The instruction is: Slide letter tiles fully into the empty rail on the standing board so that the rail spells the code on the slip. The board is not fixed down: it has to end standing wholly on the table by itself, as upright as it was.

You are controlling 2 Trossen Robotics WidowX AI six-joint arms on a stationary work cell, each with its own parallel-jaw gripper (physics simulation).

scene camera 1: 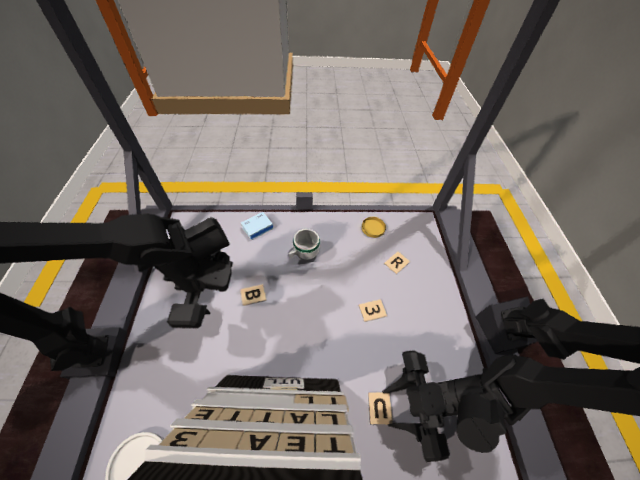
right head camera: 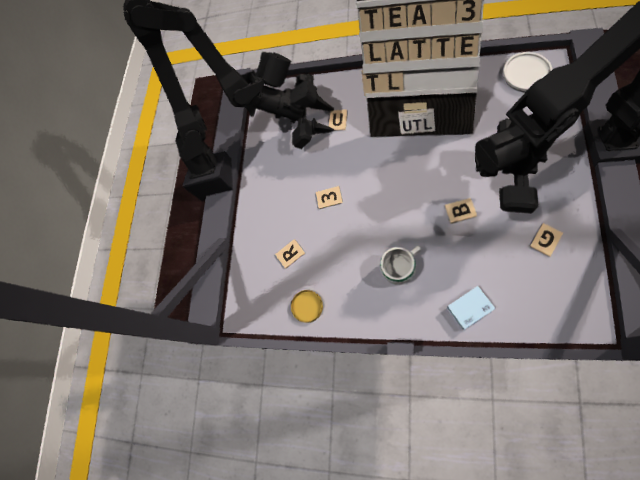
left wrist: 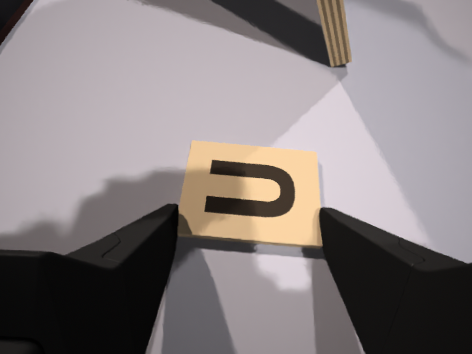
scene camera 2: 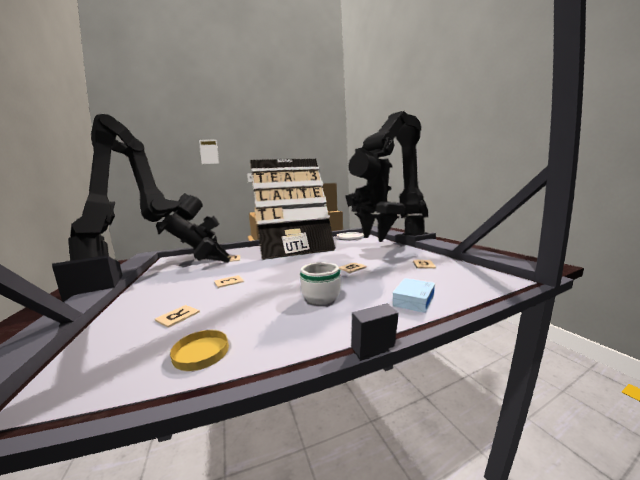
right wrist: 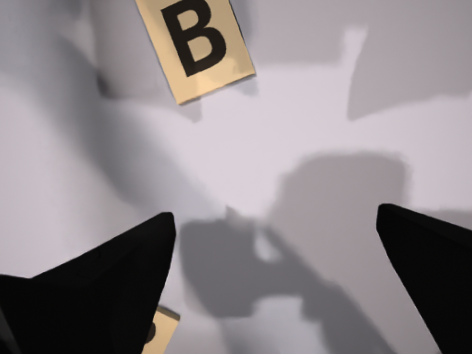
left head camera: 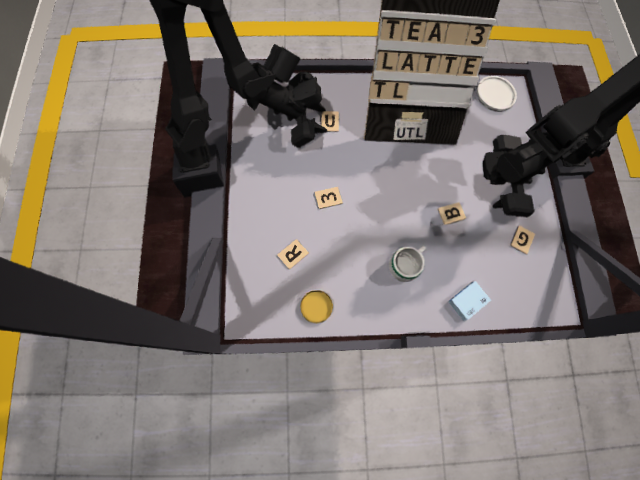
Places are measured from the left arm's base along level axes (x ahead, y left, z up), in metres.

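Where they show: left gripper, fingertip midpoint: (scene camera 1: 386, 408) (right head camera: 333, 120) (left wrist: 249, 216) (scene camera 2: 228, 258) (left head camera: 325, 120); right gripper, fingertip midpoint: (scene camera 1: 212, 297) (right head camera: 502, 185) (scene camera 2: 372, 239) (right wrist: 275, 219) (left head camera: 491, 192); left arm's base at its link origin: (scene camera 1: 516, 323) (right head camera: 204, 168) (left head camera: 194, 161); right arm's base at its link origin: (scene camera 1: 90, 351) (right head camera: 618, 137) (scene camera 2: 415, 234) (left head camera: 571, 155).
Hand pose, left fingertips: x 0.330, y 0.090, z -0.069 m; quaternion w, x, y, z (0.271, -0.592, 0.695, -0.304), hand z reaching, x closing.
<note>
Things, the pixels of their top centre, and the offset from my left fingertips.
- slip at its top centre: (scene camera 1: 283, 380) (right head camera: 416, 114) (left head camera: 413, 123) (scene camera 2: 295, 234) 0.198 m ahead, 0.086 m right, 0.062 m up
- U tile at its top centre: (left wrist: 251, 188) (scene camera 1: 380, 408) (right head camera: 337, 119) (left head camera: 330, 120) 0.012 m ahead, 0.003 m right, 0.001 m up
- B tile at its top centre: (right wrist: 194, 34) (right head camera: 460, 210) (left head camera: 452, 213) (scene camera 2: 352, 266) (scene camera 1: 253, 294) 0.246 m ahead, 0.312 m right, 0.001 m up
- R at its top centre: (scene camera 2: 177, 314) (left head camera: 293, 253) (right head camera: 289, 253) (scene camera 1: 397, 262) 0.151 m back, 0.332 m right, 0.001 m up
- G at its top centre: (right wrist: 127, 327) (right head camera: 546, 239) (left head camera: 523, 239) (scene camera 2: 424, 263) 0.401 m ahead, 0.412 m right, 0.001 m up
- mug at its top centre: (scene camera 2: 322, 265) (right head camera: 401, 259) (left head camera: 412, 258) (scene camera 1: 303, 241) 0.099 m ahead, 0.411 m right, 0.058 m up
- yellow dish at its top centre: (scene camera 2: 199, 344) (left head camera: 316, 306) (right head camera: 306, 305) (scene camera 1: 373, 225) 0.124 m back, 0.462 m right, 0.009 m up
- light blue box at its top centre: (scene camera 2: 414, 287) (right head camera: 471, 307) (left head camera: 471, 300) (scene camera 1: 256, 223) 0.215 m ahead, 0.525 m right, 0.022 m up
- white plate at its top centre: (scene camera 1: 136, 467) (right head camera: 528, 70) (left head camera: 497, 91) (scene camera 2: 350, 234) 0.486 m ahead, 0.001 m left, 0.010 m up
The standing board (left head camera: 377, 124) (scene camera 2: 268, 242) is upright at the back; its lowest rail (left head camera: 436, 95) holds T and L at its left end. The slip (left head camera: 410, 129) (right head camera: 416, 122) reads UTL. My left gripper (left head camera: 324, 119) (scene camera 1: 387, 408) (left wrist: 249, 216) is shut on the U tile (left head camera: 329, 121) (scene camera 1: 380, 408) (left wrist: 245, 192), a fingertip against each end, at table level left of the board in the left head camera. My right gripper (scene camera 2: 373, 239) (right wrist: 275, 219) is open and empty above the table, near the B tile (left head camera: 452, 213) (right wrist: 200, 45).
Tiles 3 (left head camera: 328, 197), R (left head camera: 292, 253) and G (left head camera: 523, 239) lie apart on the table. A mug (left head camera: 407, 262), yellow dish (left head camera: 316, 306) and light blue box (left head camera: 469, 300) stand near the front. A white plate (left head camera: 496, 93) is right of the board.
</note>
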